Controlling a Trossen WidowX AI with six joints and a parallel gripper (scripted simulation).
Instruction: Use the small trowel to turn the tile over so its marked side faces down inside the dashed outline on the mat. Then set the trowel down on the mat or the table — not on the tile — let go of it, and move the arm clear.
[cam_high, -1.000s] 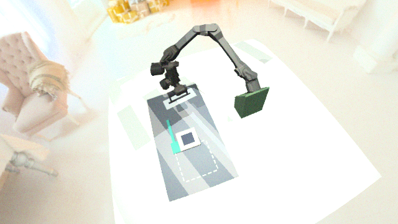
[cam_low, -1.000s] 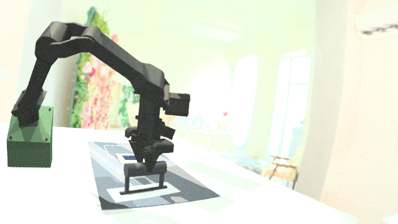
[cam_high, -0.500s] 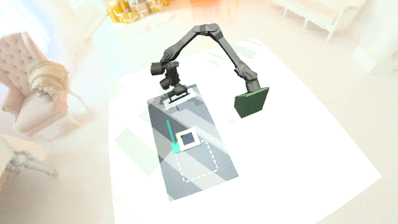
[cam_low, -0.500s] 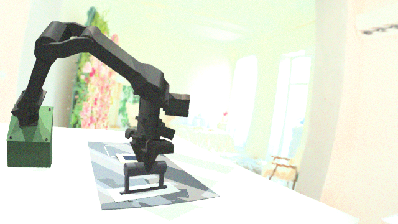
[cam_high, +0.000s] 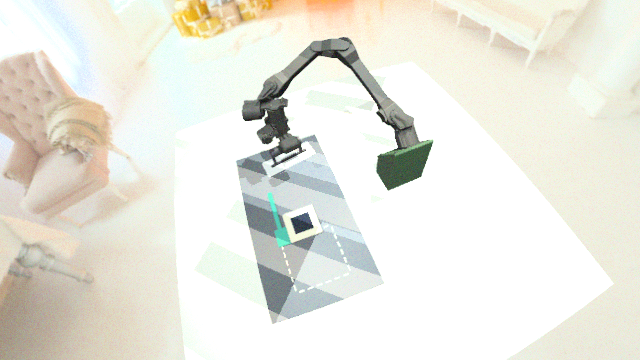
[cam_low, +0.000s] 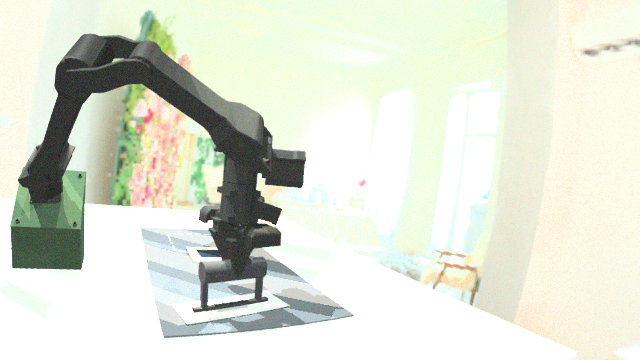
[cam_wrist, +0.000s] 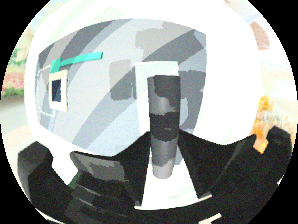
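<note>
Right now the trowel is 20 mm ahead of my gripper tip and 30 mm below it. From my gripper tip the other things lie so: teal l-shaped strip 130 mm ahead, 240 mm to the left, 60 mm below; tile 60 mm ahead, 280 mm to the left, 60 mm below; grey mat 60 mm ahead, 230 mm to the left, 90 mm below.
</note>
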